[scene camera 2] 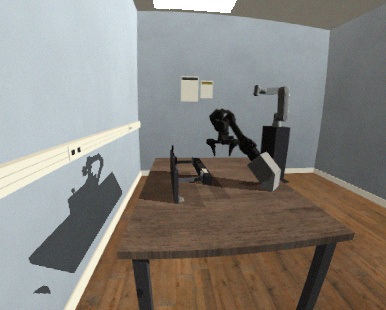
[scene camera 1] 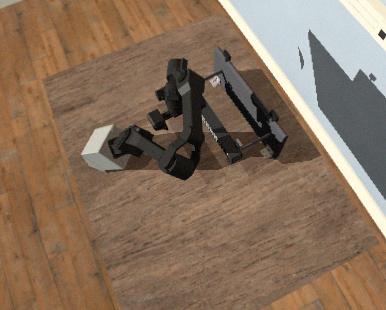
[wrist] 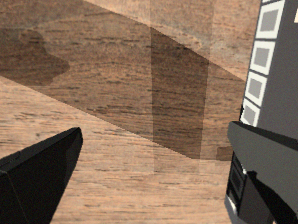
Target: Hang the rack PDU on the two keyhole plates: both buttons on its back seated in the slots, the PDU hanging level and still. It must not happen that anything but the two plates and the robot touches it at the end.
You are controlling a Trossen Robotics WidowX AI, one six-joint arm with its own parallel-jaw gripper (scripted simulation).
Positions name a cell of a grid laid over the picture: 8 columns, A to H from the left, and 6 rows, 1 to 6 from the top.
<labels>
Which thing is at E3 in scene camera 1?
A rack PDU.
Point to a black back panel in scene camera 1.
F3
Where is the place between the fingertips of my gripper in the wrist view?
At E4
</labels>
